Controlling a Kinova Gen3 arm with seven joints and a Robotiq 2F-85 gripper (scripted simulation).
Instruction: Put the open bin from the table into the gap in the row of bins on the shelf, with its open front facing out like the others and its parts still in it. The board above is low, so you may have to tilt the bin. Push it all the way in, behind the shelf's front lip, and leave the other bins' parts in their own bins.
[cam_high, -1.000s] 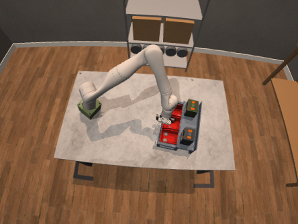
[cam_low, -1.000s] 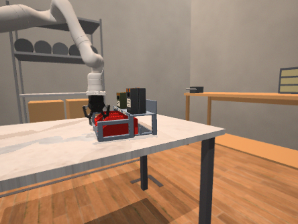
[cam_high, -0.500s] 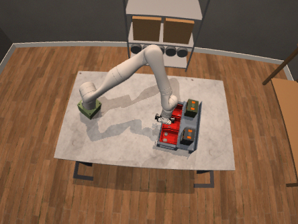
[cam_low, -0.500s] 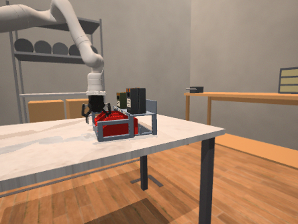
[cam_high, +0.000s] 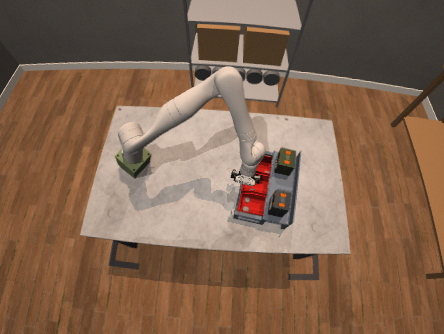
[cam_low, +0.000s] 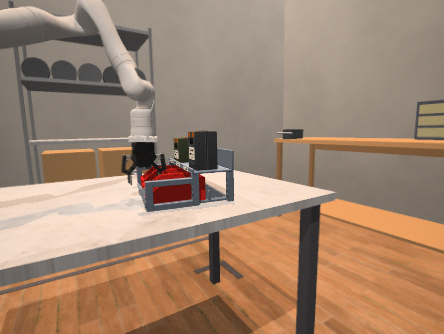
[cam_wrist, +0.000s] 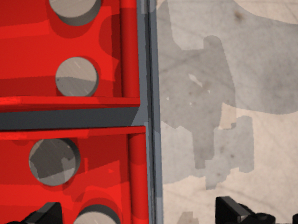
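Right now my hand is 5 cm short of the grey round part, 3 cm to the left of it and 3 cm above it. From my hand the other things lie so: black tool case: 17 cm ahead, 13 cm to the right, 11 cm above; grey shelf: 11 cm ahead, 2 cm above.
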